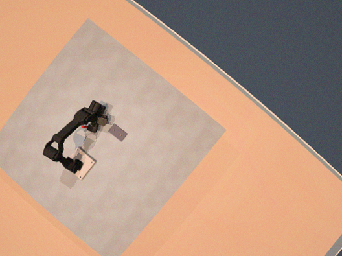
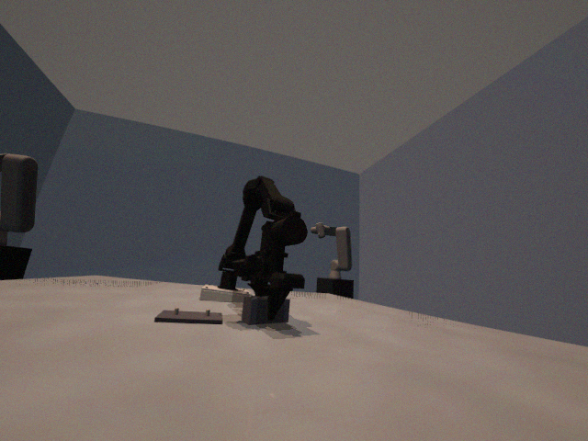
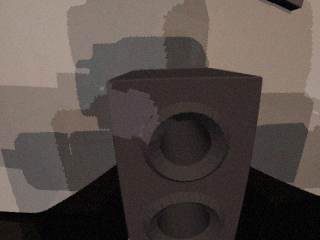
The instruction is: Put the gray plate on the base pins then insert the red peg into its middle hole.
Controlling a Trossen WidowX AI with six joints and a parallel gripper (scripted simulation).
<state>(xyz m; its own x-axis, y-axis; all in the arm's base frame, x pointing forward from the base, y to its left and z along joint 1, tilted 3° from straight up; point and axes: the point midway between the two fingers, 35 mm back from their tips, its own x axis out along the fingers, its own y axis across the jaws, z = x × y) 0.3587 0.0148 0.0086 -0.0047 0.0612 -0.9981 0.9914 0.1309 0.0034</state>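
The flat base lies 30 mm behind my gripper tip and 150 mm to the right of it. From my gripper tip the other things lie so: red peg 100 mm behind, 60 mm to the left, 30 mm above; then gray plate 30 mm above.
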